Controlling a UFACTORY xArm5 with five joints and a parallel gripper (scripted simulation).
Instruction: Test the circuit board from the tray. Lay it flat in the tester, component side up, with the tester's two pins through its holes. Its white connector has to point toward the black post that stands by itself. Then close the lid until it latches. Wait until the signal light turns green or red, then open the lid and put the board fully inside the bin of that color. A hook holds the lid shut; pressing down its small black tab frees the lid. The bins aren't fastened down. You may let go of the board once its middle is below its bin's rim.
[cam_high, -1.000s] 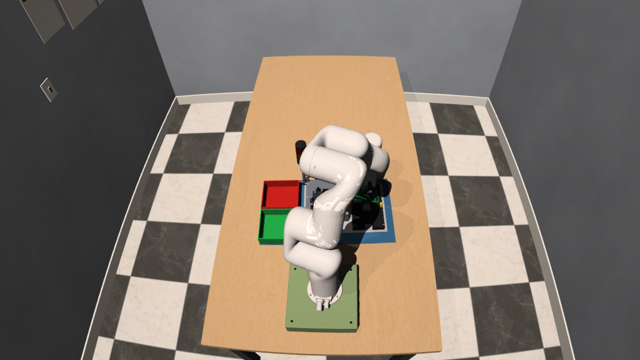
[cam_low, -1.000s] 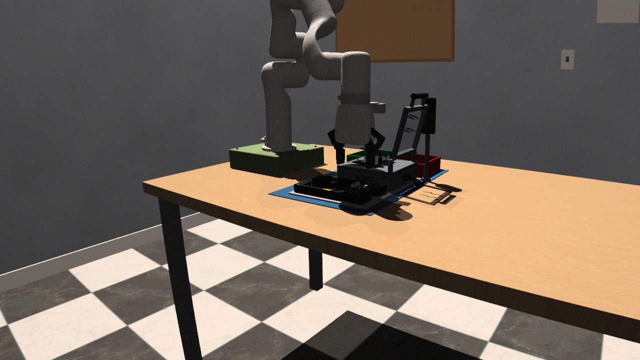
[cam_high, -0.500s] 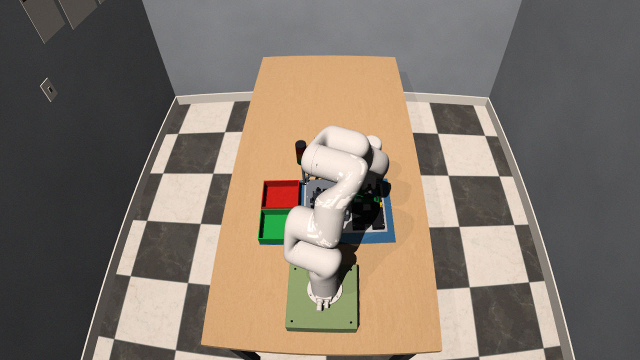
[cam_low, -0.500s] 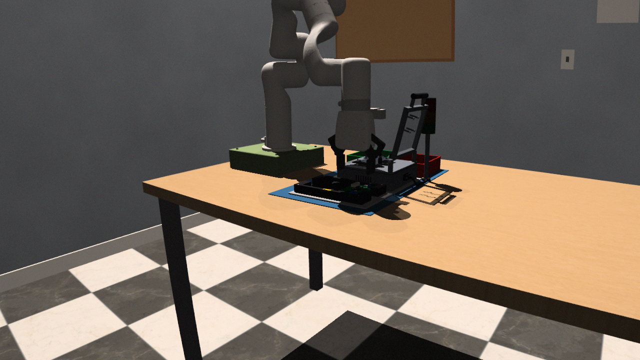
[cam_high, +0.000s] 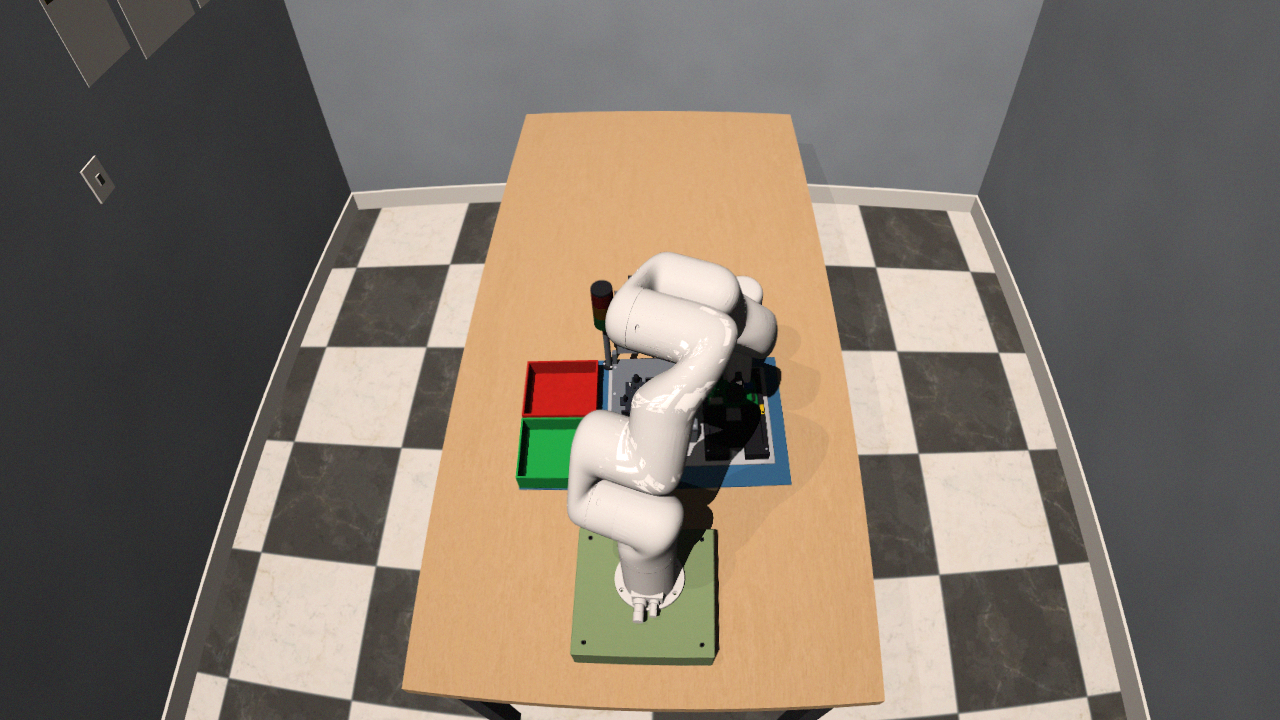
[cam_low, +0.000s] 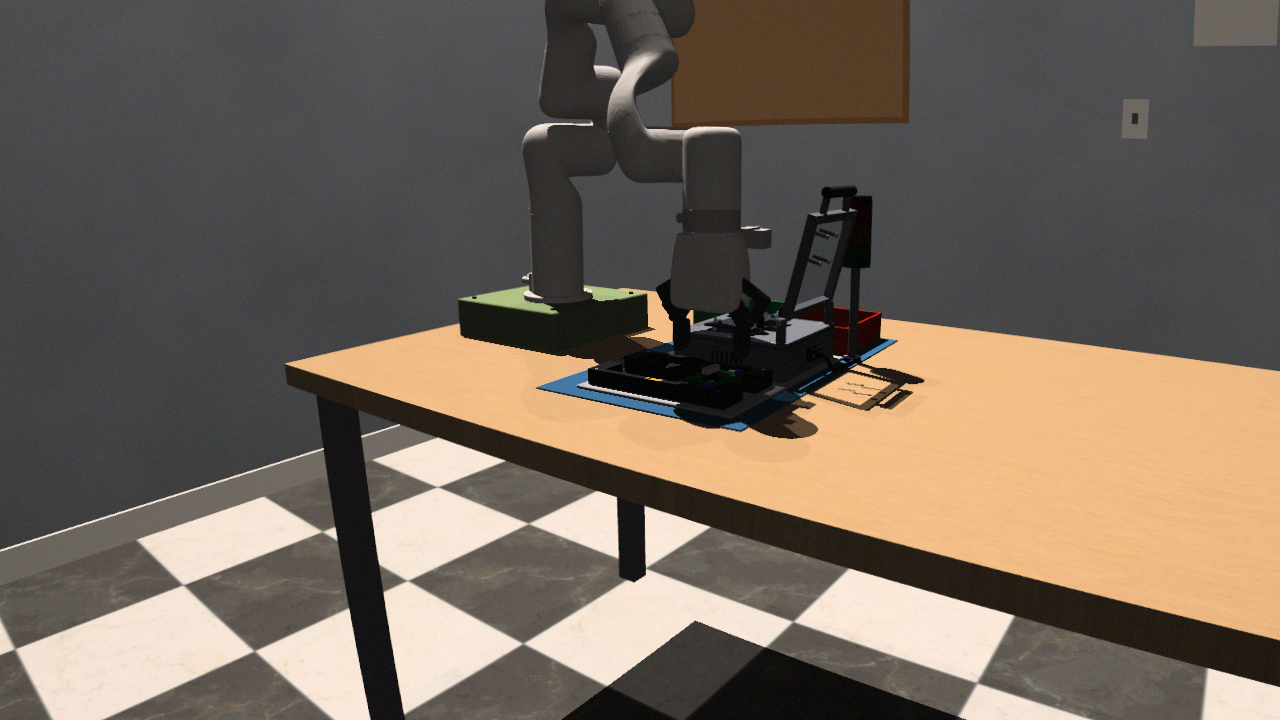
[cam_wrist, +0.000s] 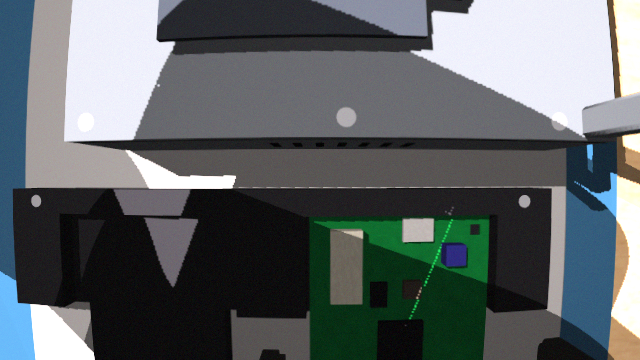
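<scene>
My gripper is now 5 cm above the green circuit board. Also, from my hand: black tab 12 cm behind, 22 cm to the left, 2 cm above; tester lid 7 cm ahead, 18 cm to the left, 12 cm above; red bin 3 cm behind, 37 cm to the left, 5 cm below.
</scene>
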